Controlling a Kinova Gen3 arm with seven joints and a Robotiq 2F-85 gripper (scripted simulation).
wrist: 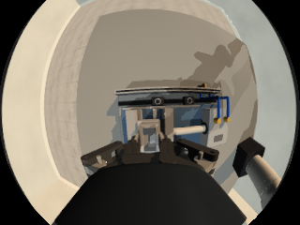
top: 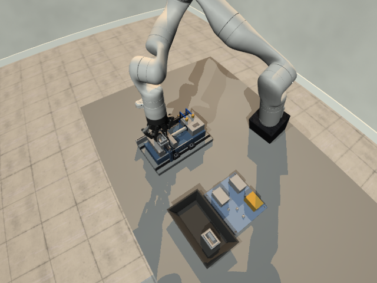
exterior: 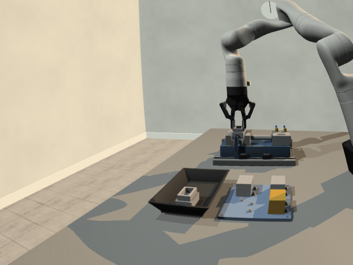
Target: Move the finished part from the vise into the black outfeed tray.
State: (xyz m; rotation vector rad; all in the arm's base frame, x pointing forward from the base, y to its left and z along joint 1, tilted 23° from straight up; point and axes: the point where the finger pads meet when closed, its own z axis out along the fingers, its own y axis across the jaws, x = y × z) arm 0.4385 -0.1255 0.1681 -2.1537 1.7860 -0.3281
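My gripper is now 8 cm above the blue vise, 7 cm past it and 1 cm to the left of it. From my hand the other things lie so: light blue fixture plate (34 cm to the left, 17 cm behind, 12 cm below); orange block (37 cm to the left, 23 cm behind, 10 cm below).
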